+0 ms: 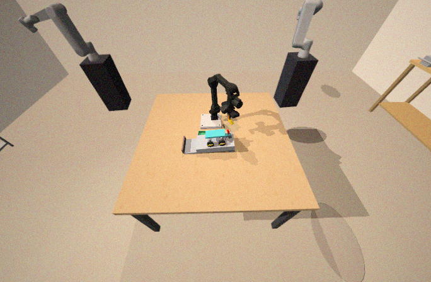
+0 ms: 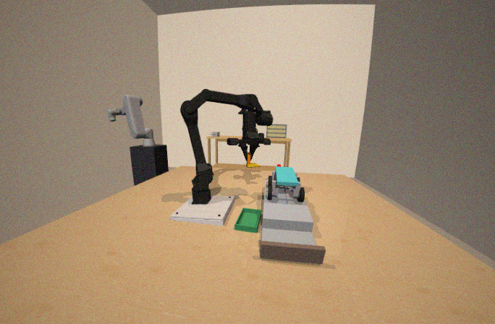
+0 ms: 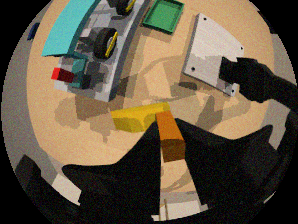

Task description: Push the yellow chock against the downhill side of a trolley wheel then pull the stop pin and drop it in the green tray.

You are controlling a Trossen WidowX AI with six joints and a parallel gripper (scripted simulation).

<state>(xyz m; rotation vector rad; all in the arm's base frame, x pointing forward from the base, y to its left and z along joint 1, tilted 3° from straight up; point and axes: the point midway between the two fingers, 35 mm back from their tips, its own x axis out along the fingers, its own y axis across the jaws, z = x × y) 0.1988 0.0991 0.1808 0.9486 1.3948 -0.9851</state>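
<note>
My gripper tip is 20 mm short of the yellow chock, 10 mm to the right of it and 10 mm above it. Round my gripper tip: grey ramp 140 mm ahead, 130 mm to the right, 130 mm below; teal trolley 140 mm ahead, 130 mm to the right, 60 mm below; red-headed stop pin 130 mm ahead, 20 mm to the right, 40 mm below.
</note>
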